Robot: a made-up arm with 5 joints.
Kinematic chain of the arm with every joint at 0, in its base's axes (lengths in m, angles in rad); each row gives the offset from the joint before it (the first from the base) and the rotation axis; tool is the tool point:
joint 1: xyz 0 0 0.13 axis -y
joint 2: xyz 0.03 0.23 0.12 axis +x
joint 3: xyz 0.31 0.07 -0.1 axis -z
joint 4: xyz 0.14 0 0.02 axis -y
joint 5: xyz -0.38 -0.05 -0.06 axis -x
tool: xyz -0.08 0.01 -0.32
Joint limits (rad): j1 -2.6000..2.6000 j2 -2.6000..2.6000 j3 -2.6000..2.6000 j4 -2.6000..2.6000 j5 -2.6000..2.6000
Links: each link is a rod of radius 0.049 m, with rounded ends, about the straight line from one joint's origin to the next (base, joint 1, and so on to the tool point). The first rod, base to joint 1, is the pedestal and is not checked.
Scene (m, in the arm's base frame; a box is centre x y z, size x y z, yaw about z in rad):
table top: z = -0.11
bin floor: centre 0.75 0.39 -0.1 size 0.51 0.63 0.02 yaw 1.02
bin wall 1: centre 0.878 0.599 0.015 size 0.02 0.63 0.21 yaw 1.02
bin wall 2: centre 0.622 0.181 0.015 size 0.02 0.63 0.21 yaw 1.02
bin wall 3: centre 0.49 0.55 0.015 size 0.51 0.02 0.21 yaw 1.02
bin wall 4: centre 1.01 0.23 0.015 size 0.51 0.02 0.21 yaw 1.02
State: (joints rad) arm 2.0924 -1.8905 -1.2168 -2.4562 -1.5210
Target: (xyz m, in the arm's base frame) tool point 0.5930 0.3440 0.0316
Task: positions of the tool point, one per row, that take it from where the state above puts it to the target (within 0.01 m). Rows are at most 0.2 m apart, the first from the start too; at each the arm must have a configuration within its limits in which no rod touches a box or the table.
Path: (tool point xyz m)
1: 0.4545 0.3058 0.4961
2: 0.5441 0.3182 0.3583
3: 0.5919 0.3310 0.1992
4: 0.5930 0.3440 0.0316

